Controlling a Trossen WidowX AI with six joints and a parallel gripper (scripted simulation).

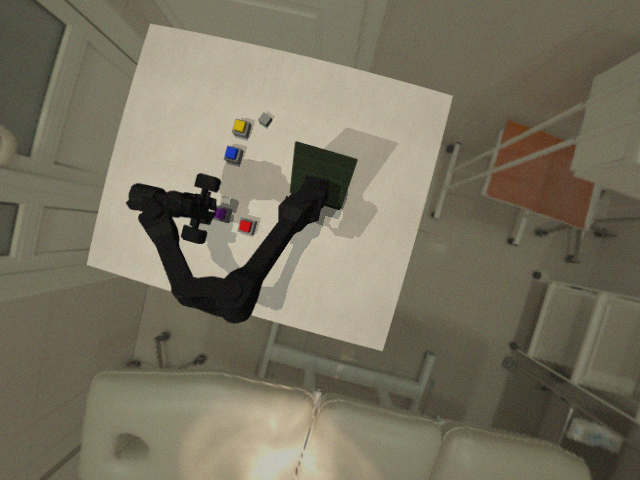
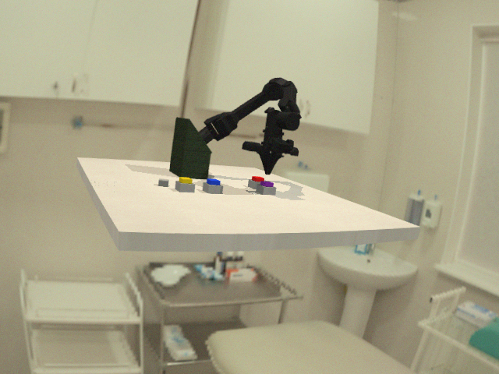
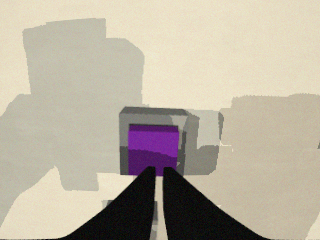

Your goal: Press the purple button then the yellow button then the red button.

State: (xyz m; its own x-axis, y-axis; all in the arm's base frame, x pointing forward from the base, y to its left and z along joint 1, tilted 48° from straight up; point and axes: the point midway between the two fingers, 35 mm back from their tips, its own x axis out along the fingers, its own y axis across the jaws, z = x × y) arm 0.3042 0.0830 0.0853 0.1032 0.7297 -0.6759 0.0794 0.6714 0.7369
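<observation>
My gripper tip is 30 mm above the purple button. Also, from my gripper tip: red button 90 mm behind, 30 mm to the left, 30 mm below; blue button 200 mm to the right, 30 mm below; yellow button 290 mm to the right, 30 mm below, 10 mm behind.
</observation>
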